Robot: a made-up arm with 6 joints. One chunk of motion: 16 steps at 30 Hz.
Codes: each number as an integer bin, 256 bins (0 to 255) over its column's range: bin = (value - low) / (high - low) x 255, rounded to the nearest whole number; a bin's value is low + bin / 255 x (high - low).
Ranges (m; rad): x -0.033..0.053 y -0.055..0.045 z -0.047..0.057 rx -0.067..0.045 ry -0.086..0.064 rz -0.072..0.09
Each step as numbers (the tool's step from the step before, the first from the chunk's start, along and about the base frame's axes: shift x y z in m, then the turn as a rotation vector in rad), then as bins.
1 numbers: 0.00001 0.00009 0.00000 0.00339 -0.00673 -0.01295
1 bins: 98 140 115 160 135 93
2 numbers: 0.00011 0.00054 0.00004 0.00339 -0.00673 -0.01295
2 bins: 98 142 115 160 135 93
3 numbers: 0.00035 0.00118 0.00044 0.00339 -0.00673 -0.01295
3 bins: 99 143 116 160 135 93
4 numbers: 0.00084 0.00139 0.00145 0.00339 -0.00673 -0.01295
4 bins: 100 144 119 160 135 93
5 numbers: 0.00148 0.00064 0.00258 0.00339 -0.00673 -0.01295
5 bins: 102 142 122 160 135 93
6 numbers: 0.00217 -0.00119 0.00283 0.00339 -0.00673 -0.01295
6 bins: 104 137 122 160 135 93
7 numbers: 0.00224 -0.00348 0.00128 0.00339 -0.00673 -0.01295
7 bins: 104 131 118 160 135 93
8 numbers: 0.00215 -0.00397 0.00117 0.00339 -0.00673 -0.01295
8 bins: 104 130 118 160 135 93
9 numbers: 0.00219 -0.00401 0.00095 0.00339 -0.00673 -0.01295
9 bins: 104 130 118 160 135 93
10 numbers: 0.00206 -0.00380 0.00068 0.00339 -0.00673 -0.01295
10 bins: 104 131 117 160 135 93
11 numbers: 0.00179 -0.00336 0.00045 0.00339 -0.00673 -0.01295
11 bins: 103 132 116 160 135 93
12 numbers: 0.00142 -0.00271 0.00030 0.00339 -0.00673 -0.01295
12 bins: 102 133 116 160 135 93
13 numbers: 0.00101 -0.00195 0.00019 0.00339 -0.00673 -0.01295
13 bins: 101 135 116 160 135 93
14 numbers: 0.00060 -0.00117 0.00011 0.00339 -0.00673 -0.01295
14 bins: 100 137 116 160 135 93
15 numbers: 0.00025 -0.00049 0.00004 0.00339 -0.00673 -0.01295
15 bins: 99 139 115 160 135 93
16 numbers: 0.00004 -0.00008 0.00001 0.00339 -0.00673 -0.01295
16 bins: 98 140 115 160 135 93
